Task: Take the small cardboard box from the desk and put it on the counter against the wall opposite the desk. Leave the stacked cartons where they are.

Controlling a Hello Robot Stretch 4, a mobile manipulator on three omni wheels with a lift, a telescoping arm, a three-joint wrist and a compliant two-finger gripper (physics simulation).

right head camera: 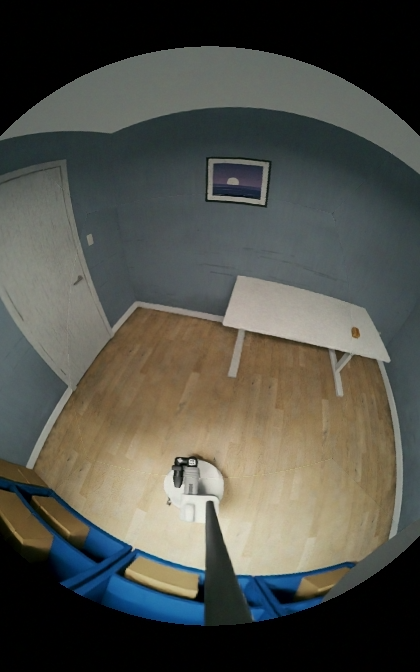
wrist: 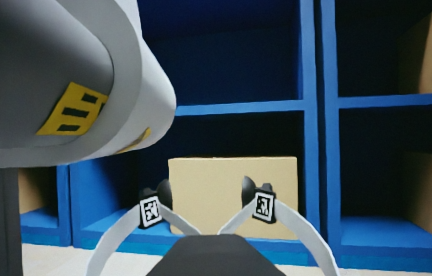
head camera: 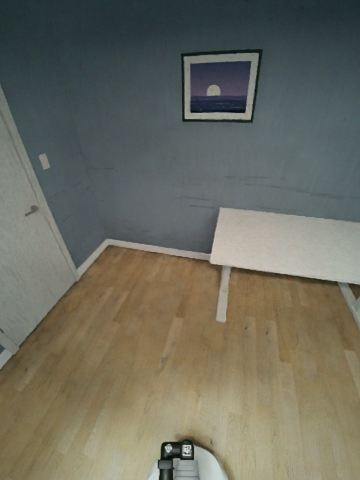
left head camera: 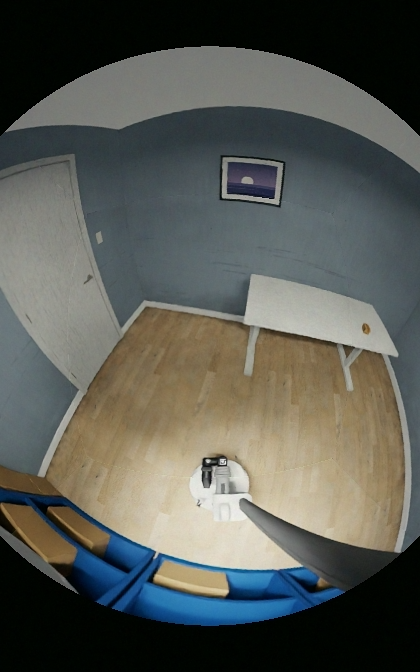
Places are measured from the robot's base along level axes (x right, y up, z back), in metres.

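Pixels of known places: hand, its tool point: (right head camera: 176, 504) (wrist: 207, 197) (left head camera: 206, 505).
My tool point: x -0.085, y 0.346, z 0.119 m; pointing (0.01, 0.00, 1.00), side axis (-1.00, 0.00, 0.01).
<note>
Ahead of a thing's pixels: the offset from my tool point to its middle. "spot": to the spot under its first point.
A white table {spot: dy +0.347, dx +0.802, dz -1.283 m} (head camera: 285, 245) (left head camera: 300, 305) (right head camera: 295, 312) with splayed legs stands along the blue-grey wall; it looks like a desk. A tiny orange-brown thing {dy +0.372, dx +1.388, dz -1.078 m} (left head camera: 366, 328) (right head camera: 355, 332) lies near its right end, too small to tell what it is. I cannot make out the small cardboard box, the counter or the stacked cartons for certain. My gripper (wrist: 206, 193) is open and empty, its two dark fingertips apart. In the wrist view it points at a cardboard box {dy -0.162, dx -0.117, dz +0.787 m} (wrist: 280, 172) (left head camera: 190, 579) (right head camera: 161, 577) in a blue shelf, which stands behind the fingertips.
The blue shelf unit (wrist: 314, 130) holds more boxes {dy -0.162, dx -0.975, dz +0.564 m} (left head camera: 82, 530) (right head camera: 60, 520) behind my base (left head camera: 240, 480) (right head camera: 212, 482). A white door (head camera: 25, 250) (left head camera: 45, 260) (right head camera: 37, 260) is at the left. A framed picture (head camera: 220, 82) hangs above the table.
</note>
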